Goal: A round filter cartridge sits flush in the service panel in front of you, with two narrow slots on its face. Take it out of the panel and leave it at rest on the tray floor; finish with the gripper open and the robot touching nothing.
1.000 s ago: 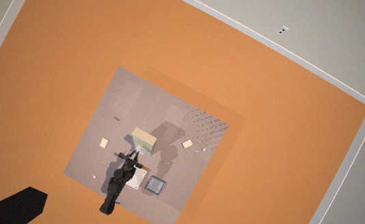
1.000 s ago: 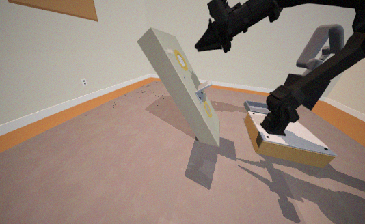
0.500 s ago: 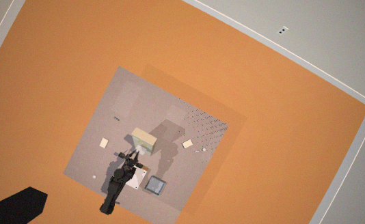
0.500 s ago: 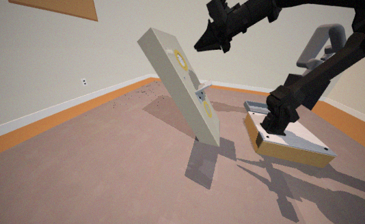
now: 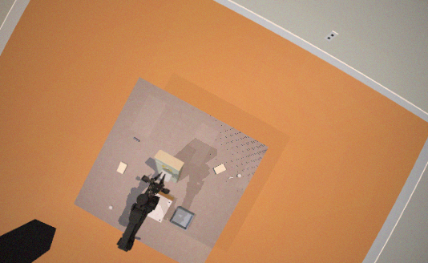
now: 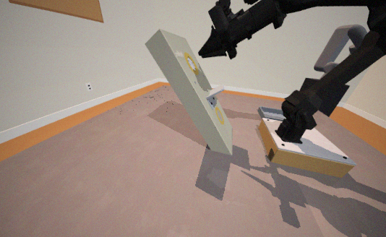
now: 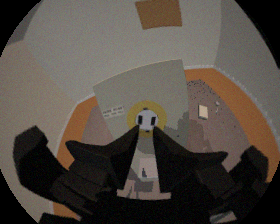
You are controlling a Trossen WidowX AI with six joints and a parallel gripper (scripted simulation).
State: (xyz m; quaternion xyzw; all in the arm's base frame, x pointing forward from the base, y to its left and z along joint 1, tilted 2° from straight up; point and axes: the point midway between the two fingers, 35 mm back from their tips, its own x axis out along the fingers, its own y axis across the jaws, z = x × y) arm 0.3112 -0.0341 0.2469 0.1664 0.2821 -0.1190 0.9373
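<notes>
Now: the round filter cartridge 4 cm below my gripper tip, 4 cm ahead of it and 1 cm to the right of it. Round my gripper tip: grey tray (43 cm behind, 28 cm below, 23 cm to the right); then pale service panel (11 cm below, 1 cm behind); then small grey bracket (13 cm below, 6 cm behind, 1 cm to the left).
</notes>
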